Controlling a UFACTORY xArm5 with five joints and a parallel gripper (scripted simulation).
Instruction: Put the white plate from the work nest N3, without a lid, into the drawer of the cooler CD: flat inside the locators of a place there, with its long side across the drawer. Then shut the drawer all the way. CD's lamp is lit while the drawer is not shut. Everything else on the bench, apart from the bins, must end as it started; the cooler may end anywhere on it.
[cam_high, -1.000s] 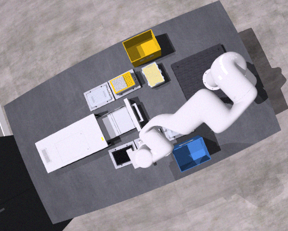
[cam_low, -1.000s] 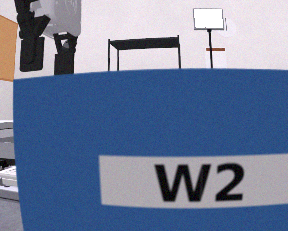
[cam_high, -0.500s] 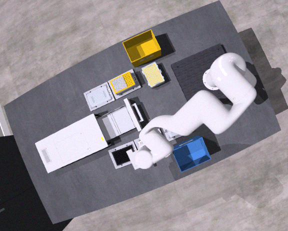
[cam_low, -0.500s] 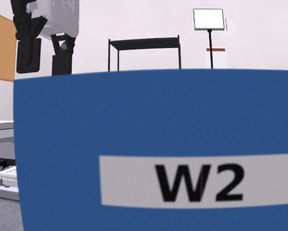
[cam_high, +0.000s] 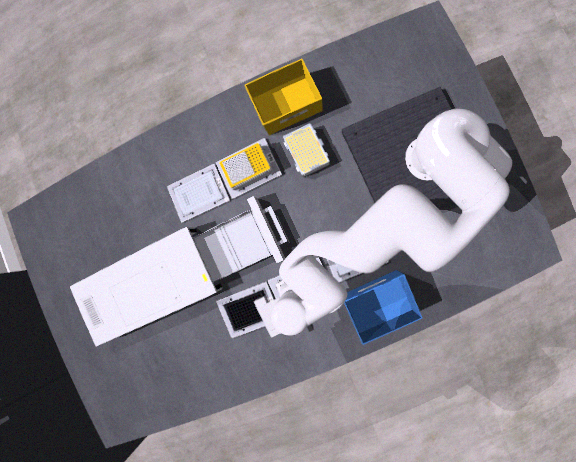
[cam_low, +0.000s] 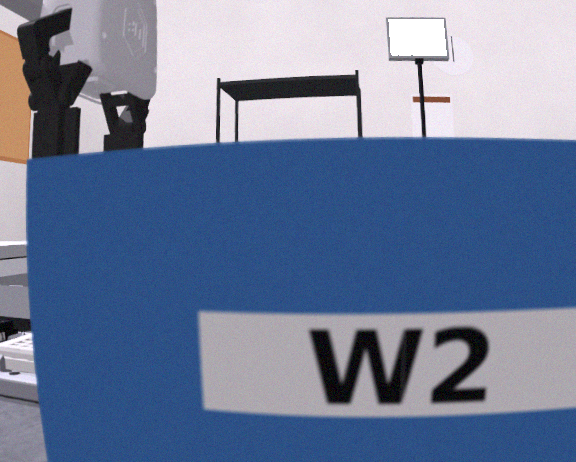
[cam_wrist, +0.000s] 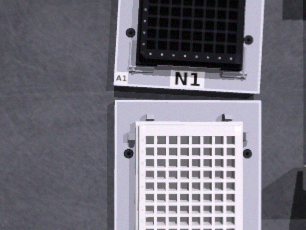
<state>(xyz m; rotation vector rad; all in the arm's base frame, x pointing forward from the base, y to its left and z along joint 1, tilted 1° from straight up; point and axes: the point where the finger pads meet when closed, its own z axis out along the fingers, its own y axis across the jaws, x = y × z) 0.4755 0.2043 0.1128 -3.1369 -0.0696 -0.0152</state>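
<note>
My gripper is now 120 mm above the white plate. From my hand the other things lie so: blue bin W2: 190 mm behind, 130 mm to the left, 100 mm below; nest: 140 mm below; black plate: 170 mm ahead, 120 mm below.
</note>
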